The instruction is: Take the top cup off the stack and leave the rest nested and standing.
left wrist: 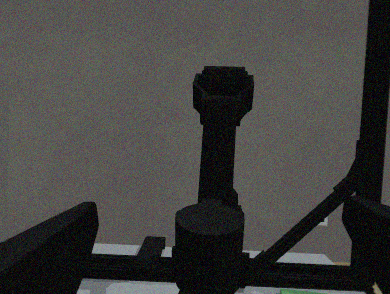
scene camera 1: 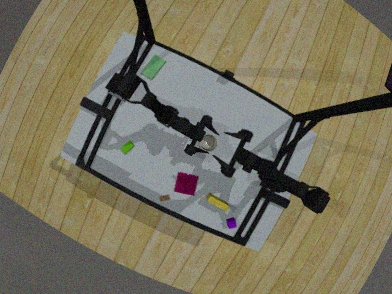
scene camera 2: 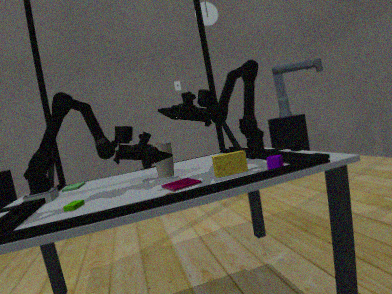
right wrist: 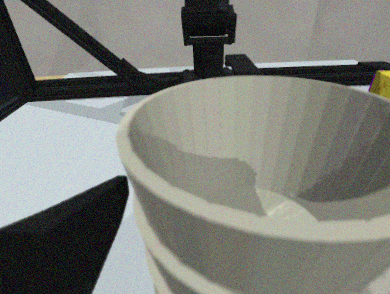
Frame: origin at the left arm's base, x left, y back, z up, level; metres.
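Where they show: left gripper, fingertip midpoint: [left wrist: 220, 210] [scene camera 1: 218, 143] [scene camera 2: 159, 110]; right gripper, fingertip midpoint: [scene camera 1: 213, 144] [scene camera 2: 170, 154] [right wrist: 220, 183]; left arm's base, link origin: [scene camera 2: 256, 151] [right wrist: 208, 75]; right arm's base, link origin: [scene camera 2: 40, 191].
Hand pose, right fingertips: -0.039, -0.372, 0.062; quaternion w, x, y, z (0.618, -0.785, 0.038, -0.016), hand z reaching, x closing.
Observation:
Things, the pixels of their top centre, and the offset from my right fingertips, as dx, dy, dz. "spot": a spot on its surface instead.
- dark red square, surface spot: [scene camera 2: 181, 184] [scene camera 1: 183, 188] spot: +0.252, -0.037, -0.076
- yellow block, top centre: [scene camera 2: 228, 153] [scene camera 1: 218, 204] +0.245, +0.142, -0.014
- purple cube, top centre: [scene camera 2: 274, 156] [scene camera 1: 232, 224] +0.326, +0.264, -0.044
- small brown piece, top centre: [scene camera 1: 164, 198] +0.337, -0.101, -0.076
- bright green block, top centre: [scene camera 2: 73, 203] [scene camera 1: 127, 147] +0.182, -0.368, -0.069
- pale green slab, top centre: [scene camera 2: 73, 185] [scene camera 1: 153, 66] -0.236, -0.424, -0.074
A stack of nested beige cups [scene camera 1: 208, 143] [scene camera 2: 165, 169] [right wrist: 225, 250] stands upright on the table. In the right wrist view the top cup's wide rim and hollow inside show close up, with a lower rim beneath. My right gripper [scene camera 1: 213, 143] [scene camera 2: 168, 155] is open, its fingers around the upper part of the stack; in the right wrist view one finger shows left of the cup and the other is hidden. My left gripper [scene camera 1: 219, 145] [scene camera 2: 161, 111] is open and empty, raised above the stack and to its right in scene camera 1. The stack's lower cups are partly hidden.
A dark red square [scene camera 1: 186, 183] [scene camera 2: 181, 184], a yellow block [scene camera 1: 218, 202] [scene camera 2: 230, 164], a purple cube [scene camera 1: 231, 223] [scene camera 2: 274, 161], a small brown piece [scene camera 1: 164, 198], a bright green block [scene camera 1: 127, 147] [scene camera 2: 74, 205] and a pale green slab [scene camera 1: 153, 67] [scene camera 2: 74, 186] lie around. Black frame bars border the table.

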